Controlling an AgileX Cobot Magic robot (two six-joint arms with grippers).
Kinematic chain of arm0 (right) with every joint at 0, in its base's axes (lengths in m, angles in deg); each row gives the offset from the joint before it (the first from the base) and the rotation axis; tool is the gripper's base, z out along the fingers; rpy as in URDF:
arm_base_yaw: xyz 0 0 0.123 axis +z
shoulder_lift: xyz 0 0 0 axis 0.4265 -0.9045 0
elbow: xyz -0.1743 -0.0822 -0.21 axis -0.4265 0.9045 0
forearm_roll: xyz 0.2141 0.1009 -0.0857 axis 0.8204 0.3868 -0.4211
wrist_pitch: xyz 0 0 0 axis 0.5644 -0.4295 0.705
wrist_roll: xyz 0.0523 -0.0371 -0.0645 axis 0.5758 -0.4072 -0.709
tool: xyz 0 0 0 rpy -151.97 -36.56 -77.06
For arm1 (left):
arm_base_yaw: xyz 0 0 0.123 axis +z
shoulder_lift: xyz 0 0 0 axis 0.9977 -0.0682 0
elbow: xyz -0.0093 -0.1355 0.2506 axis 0.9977 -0.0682 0
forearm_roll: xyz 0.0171 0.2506 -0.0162 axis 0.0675 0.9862 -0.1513
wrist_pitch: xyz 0 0 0 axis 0.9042 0.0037 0.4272
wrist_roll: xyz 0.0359 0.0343 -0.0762 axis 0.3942 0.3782 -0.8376
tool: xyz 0 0 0 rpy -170.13 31.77 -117.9
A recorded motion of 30 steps. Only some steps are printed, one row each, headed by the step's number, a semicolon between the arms.
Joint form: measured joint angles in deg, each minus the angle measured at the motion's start. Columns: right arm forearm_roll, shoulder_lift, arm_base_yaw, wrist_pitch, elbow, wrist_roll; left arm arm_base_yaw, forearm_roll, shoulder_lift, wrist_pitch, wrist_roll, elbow.
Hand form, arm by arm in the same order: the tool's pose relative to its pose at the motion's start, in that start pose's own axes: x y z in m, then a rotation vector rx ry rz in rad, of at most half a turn. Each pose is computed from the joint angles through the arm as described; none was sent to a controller.
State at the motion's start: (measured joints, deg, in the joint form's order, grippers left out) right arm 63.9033 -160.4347 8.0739 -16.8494 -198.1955 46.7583; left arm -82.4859 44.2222 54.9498 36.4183 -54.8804 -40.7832
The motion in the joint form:
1: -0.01 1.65 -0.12 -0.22 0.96 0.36; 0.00 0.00 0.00 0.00 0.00 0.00
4: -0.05 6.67 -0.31 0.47 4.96 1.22; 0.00 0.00 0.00 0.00 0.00 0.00
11: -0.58 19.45 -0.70 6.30 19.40 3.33; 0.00 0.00 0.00 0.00 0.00 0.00
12: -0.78 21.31 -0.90 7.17 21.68 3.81; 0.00 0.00 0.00 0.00 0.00 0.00
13: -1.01 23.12 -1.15 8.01 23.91 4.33; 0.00 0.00 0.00 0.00 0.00 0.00
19: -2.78 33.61 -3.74 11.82 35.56 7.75; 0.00 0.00 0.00 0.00 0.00 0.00
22: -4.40 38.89 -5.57 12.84 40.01 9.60; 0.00 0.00 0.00 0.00 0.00 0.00
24: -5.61 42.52 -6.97 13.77 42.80 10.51; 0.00 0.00 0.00 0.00 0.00 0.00
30: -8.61 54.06 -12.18 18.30 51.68 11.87; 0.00 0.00 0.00 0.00 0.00 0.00
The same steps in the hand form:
1: 0.0027 0.0016 -0.0097 0.0021 -0.0081 0.0054; 0.0000 0.0000 0.0000 0.0000 0.0000 0.0000
4: 0.0132 0.0068 -0.0337 0.0092 -0.0374 0.0191; 0.0000 0.0000 0.0000 0.0000 0.0000 0.0000
11: 0.0530 0.0166 -0.0710 0.0371 -0.1085 0.0632; 0.0000 0.0000 0.0000 0.0000 0.0000 0.0000
12: 0.0602 0.0170 -0.0750 0.0440 -0.1161 0.0742; 0.0000 0.0000 0.0000 0.0000 0.0000 0.0000
13: 0.0675 0.0171 -0.0786 0.0518 -0.1234 0.0862; 0.0000 0.0000 0.0000 0.0000 0.0000 0.0000
19: 0.1114 0.0140 -0.1014 0.1131 -0.1710 0.1687; 0.0000 0.0000 0.0000 0.0000 0.0000 0.0000
22: 0.1328 0.0118 -0.1161 0.1596 -0.2035 0.2080; 0.0000 0.0000 0.0000 0.0000 0.0000 0.0000
24: 0.1470 0.0105 -0.1262 0.1961 -0.2340 0.2280; 0.0000 0.0000 0.0000 0.0000 0.0000 0.0000
30: 0.1921 0.0088 -0.1528 0.3176 -0.3573 0.2738; 0.0000 0.0000 0.0000 0.0000 0.0000 0.0000

